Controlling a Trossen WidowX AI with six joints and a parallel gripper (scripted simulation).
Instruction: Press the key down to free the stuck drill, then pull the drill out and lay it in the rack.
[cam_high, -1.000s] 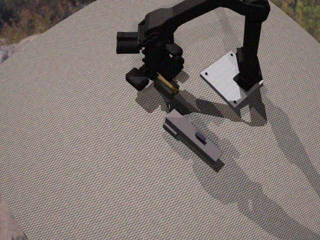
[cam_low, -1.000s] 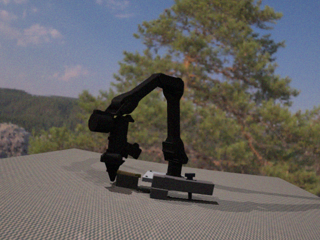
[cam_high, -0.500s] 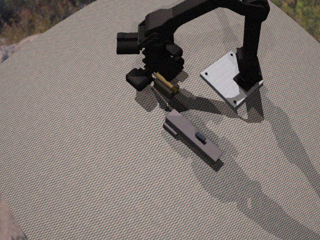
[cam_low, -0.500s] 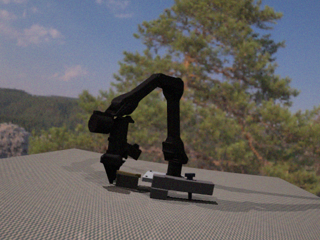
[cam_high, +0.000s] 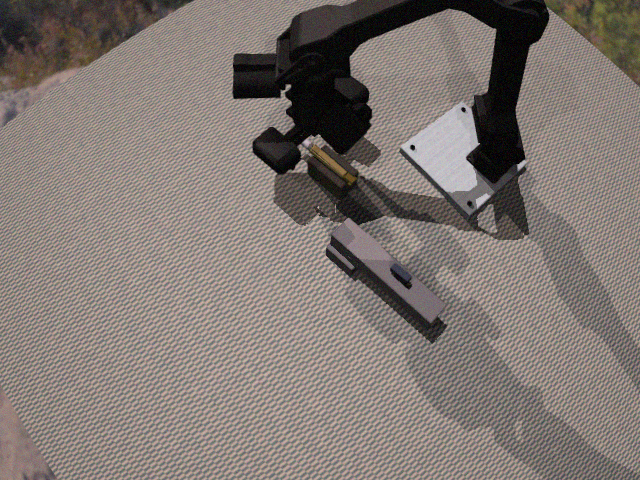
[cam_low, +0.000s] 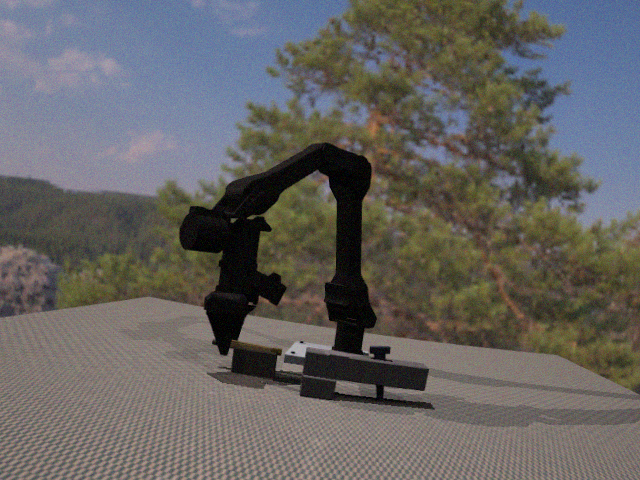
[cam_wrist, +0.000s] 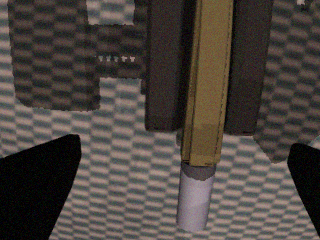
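My gripper tip is 4 cm to the right of the yellow drill and 1 cm below it. From my gripper tip the other things lie so: dark key 24 cm to the left, 6 cm ahead, 2 cm above; then dark grey block 22 cm to the left, 6 cm ahead, 1 cm above.
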